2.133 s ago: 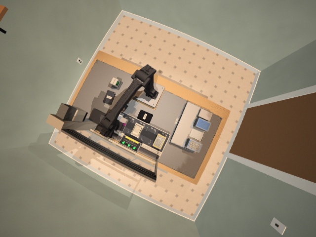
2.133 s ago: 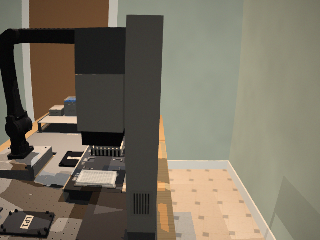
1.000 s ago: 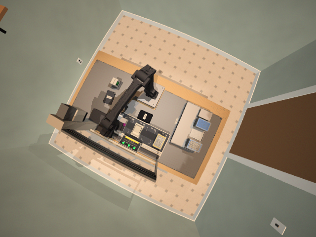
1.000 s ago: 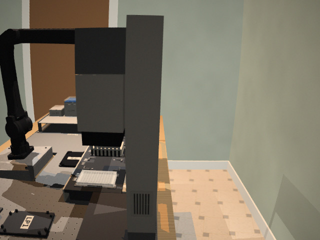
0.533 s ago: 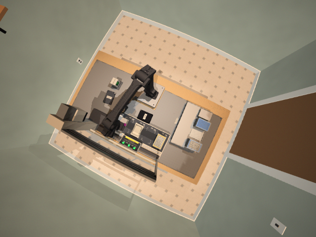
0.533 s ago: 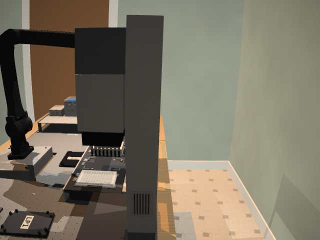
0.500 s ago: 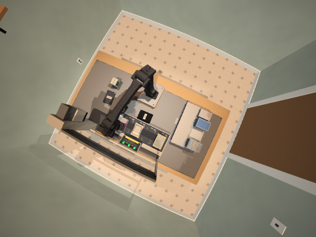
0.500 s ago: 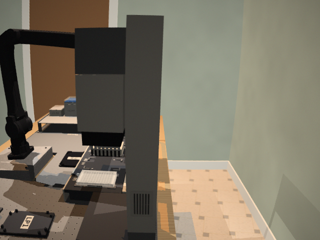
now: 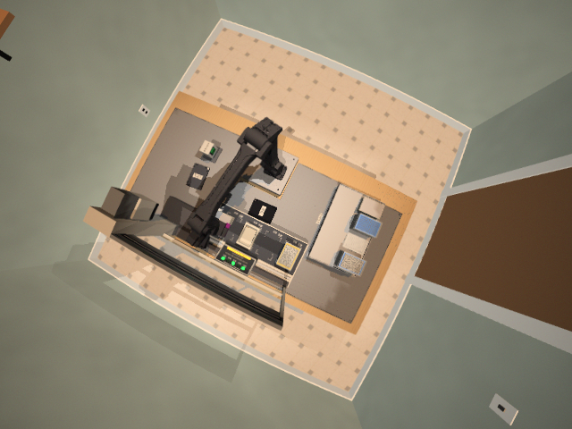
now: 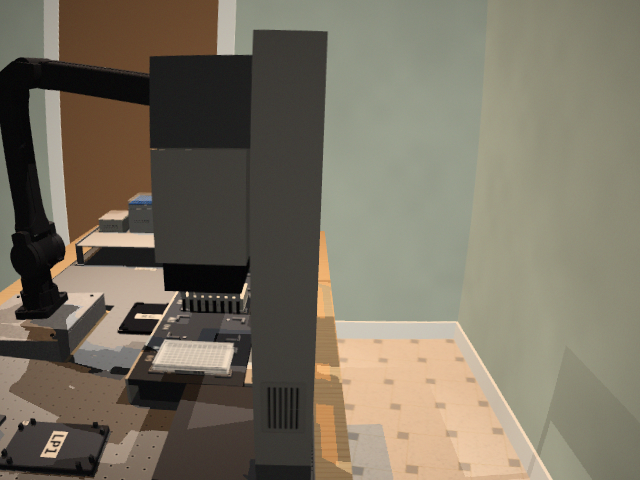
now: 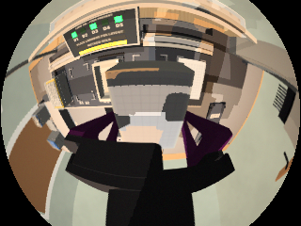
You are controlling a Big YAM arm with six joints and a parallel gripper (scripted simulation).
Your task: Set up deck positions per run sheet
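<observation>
Right now my hand is 120 mm to the right of the cream reservoir and 180 mm above it. Also, from my hand: pipetting head (60 mm ahead, 350 mm to the right, 140 mm above); regrip nest (160 mm behind, 130 mm to the left, 230 mm below); pale block (10 mm below).
</observation>
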